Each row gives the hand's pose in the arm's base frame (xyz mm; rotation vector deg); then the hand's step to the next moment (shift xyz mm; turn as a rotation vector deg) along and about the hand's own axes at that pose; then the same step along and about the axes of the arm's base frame.
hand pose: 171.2 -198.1 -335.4 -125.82 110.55 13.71
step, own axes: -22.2 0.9 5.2 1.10 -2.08 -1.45
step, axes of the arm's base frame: -3.7 22.5 0.6 2.18 -1.18 1.22
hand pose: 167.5 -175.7 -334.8 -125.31 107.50 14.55
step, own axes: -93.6 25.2 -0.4 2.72 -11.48 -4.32
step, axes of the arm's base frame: -39.5 84.7 25.7 11.63 -2.24 4.18
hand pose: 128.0 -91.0 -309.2 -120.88 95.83 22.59
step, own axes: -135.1 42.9 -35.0 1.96 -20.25 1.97
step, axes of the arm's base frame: -74.9 90.0 87.2 20.19 3.14 0.33
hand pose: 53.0 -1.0 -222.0 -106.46 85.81 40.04
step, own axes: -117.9 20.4 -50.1 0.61 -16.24 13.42
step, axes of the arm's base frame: -44.0 34.0 117.2 15.88 12.11 -6.73
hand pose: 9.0 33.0 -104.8 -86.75 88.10 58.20
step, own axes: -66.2 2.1 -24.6 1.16 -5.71 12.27
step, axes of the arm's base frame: 0.6 5.0 70.5 5.37 10.74 -6.35
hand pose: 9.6 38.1 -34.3 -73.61 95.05 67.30
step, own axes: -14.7 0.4 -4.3 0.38 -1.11 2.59
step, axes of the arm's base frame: 3.2 0.6 15.0 1.01 2.23 -1.44
